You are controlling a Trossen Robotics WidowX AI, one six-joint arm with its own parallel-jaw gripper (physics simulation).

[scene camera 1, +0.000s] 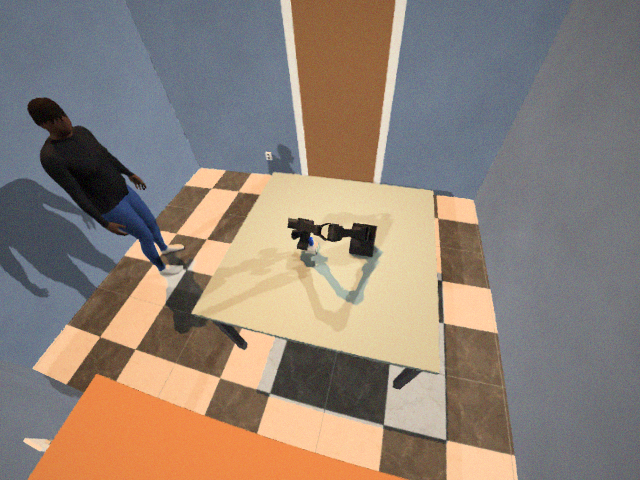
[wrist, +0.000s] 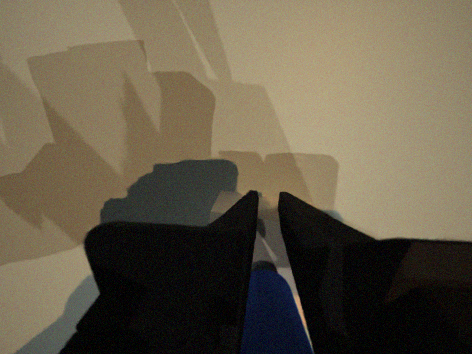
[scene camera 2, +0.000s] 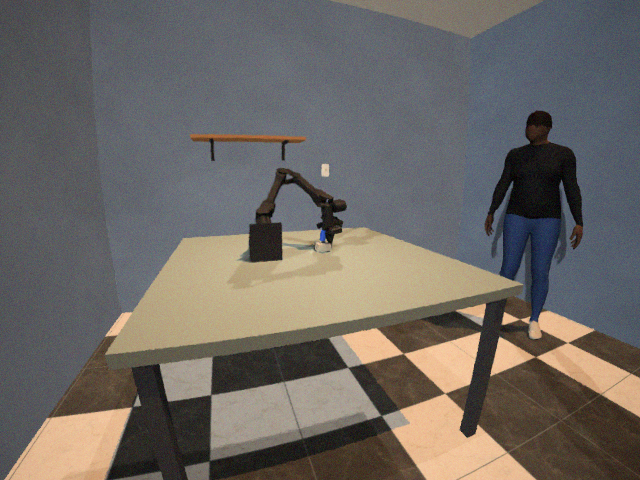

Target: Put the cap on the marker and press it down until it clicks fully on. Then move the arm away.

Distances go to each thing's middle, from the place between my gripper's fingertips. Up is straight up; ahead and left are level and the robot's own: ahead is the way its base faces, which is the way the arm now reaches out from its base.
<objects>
My gripper is now 4 cm past the pale block [wrist: 269, 246], 1 cm to the left of it and 1 cm above it.
</objects>
